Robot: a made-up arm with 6 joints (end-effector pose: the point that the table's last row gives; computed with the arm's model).
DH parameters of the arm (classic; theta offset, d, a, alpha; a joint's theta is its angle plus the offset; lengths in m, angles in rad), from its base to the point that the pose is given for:
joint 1: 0 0.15 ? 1.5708
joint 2: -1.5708 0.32 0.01 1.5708
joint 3: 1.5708 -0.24 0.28 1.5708
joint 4: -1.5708 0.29 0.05 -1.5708
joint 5: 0 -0.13 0.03 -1.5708
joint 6: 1.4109 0 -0.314 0
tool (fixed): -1.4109 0.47 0 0
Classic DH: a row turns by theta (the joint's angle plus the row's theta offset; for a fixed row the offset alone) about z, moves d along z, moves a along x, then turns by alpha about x.
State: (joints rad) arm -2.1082 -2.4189 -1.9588 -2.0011 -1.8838 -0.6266
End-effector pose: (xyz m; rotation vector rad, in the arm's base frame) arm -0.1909 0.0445 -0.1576 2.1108 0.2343 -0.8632
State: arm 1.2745 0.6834 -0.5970 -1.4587 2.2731 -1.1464
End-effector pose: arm 0.3763 0.5303 -0.4371 -2.5760 -0.8991 -0.8076
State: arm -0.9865 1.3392 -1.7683 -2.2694 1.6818 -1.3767
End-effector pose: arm 0.6337 -0.1970 0.4152 1.3100 -0.6171 2.2935
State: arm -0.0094 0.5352 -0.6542 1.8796 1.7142 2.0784
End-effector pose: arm 0.4213 -0.2328 0.4724 -0.9867 0.0711 0.0621
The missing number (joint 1, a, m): -0.09
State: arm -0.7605 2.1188 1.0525 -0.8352 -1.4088 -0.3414
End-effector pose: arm -0.5735 -0.0174 0.7547 -0.6714 -0.0717 -2.1706
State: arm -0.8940 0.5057 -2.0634 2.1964 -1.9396 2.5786
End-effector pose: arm 0.7538 0.1286 -0.0638 -1.6047 1.7291 0.2625
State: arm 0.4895 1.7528 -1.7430 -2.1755 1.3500 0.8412
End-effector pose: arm 0.4107 -0.0840 0.7727 -0.3621 0.7164 -0.1658
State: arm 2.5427 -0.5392 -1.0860 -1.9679 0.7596 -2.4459
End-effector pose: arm 0.7316 0.2832 -0.4689 -0.5967 1.9696 1.0473
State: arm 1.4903 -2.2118 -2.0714 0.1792 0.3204 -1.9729
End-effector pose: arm 0.4187 -0.1002 0.1617 -1.4963 0.4244 -2.6616
